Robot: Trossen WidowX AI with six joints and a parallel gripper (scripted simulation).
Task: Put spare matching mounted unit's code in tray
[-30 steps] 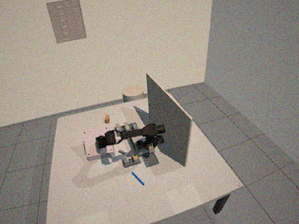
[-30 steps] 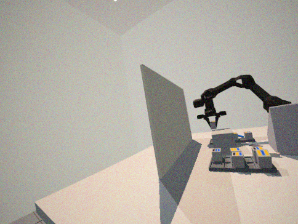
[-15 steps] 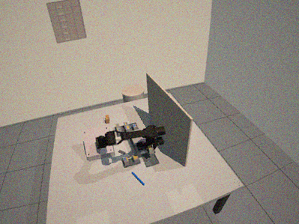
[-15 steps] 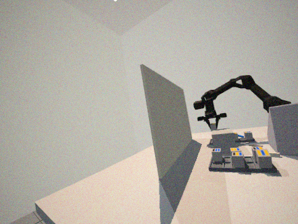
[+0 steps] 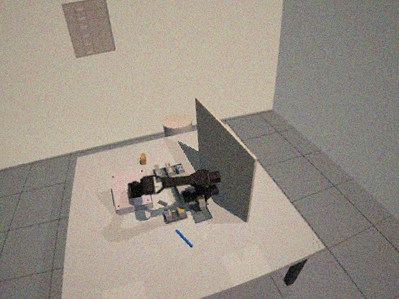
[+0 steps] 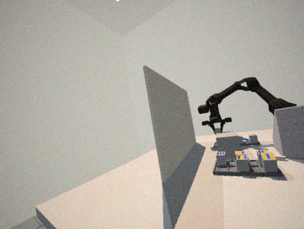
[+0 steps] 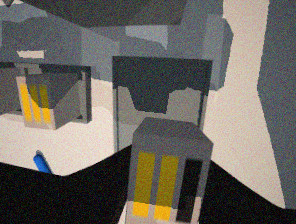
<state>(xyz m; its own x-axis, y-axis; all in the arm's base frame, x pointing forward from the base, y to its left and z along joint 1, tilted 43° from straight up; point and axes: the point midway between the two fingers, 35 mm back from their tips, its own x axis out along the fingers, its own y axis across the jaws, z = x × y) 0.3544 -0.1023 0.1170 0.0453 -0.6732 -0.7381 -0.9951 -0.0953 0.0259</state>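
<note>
My gripper tip is 10 mm past the flat grey tray and 70 mm above it. The rest, counted from my gripper tip: rack: 150 mm behind, 70 mm below; then grey spare: 30 mm above; then grey mounted unit: 70 mm behind, 170 mm to the left, 20 mm below.
</note>
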